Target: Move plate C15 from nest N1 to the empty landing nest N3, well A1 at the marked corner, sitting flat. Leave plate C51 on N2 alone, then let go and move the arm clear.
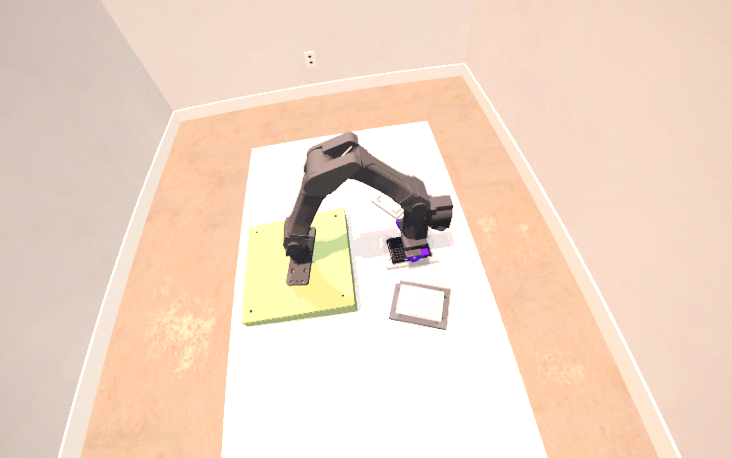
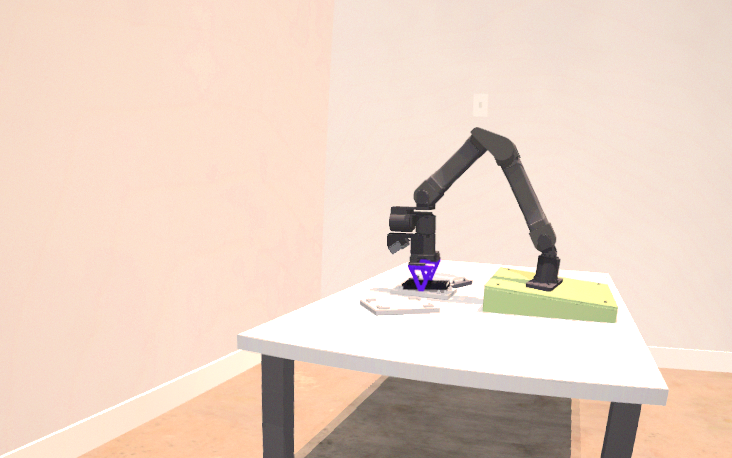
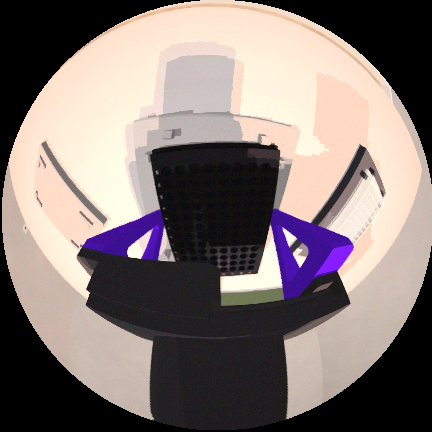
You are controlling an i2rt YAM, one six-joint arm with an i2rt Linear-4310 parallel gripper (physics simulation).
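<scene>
The black well plate (image 1: 396, 250) (image 2: 438, 283) (image 3: 217, 193) lies flat on the middle nest (image 1: 425, 261) (image 2: 430, 293) (image 3: 177, 132). My gripper (image 1: 413, 256) (image 2: 422, 281) (image 3: 217, 214) is down over it and open. Its purple fingers stand on either side of the plate's long edges, and nothing is gripped. A white well plate (image 1: 386, 204) (image 3: 362, 201) sits on the nest behind the arm. A third nest (image 1: 397, 308) (image 2: 398, 306) (image 3: 60, 189) lies empty in front. Nest labels and the marked corner are too small to read.
The arm stands on a green base block (image 1: 272, 295) (image 2: 549, 303) to one side of the nests. Everything rests on a white table (image 1: 356, 394) (image 2: 455, 354), whose right edge runs close beside the nests.
</scene>
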